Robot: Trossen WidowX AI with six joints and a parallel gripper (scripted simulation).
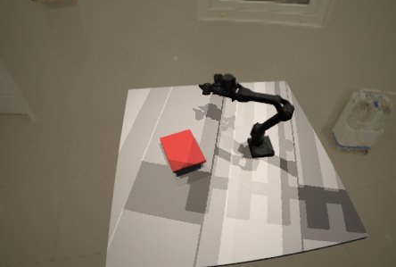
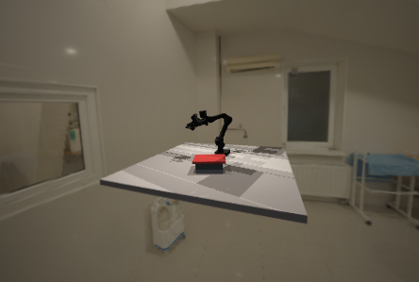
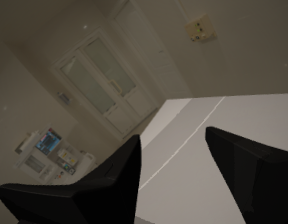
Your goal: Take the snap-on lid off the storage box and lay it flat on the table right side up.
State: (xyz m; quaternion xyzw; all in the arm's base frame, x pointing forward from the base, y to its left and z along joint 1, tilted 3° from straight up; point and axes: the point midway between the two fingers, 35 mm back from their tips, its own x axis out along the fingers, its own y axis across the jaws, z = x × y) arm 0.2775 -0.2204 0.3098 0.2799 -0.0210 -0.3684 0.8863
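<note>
Now: the lid 150 mm ahead of my gripper tip, 260 mm to the left of it and 230 mm below it. Round my gripper tip: storage box 150 mm ahead, 260 mm to the left, 280 mm below.
</note>
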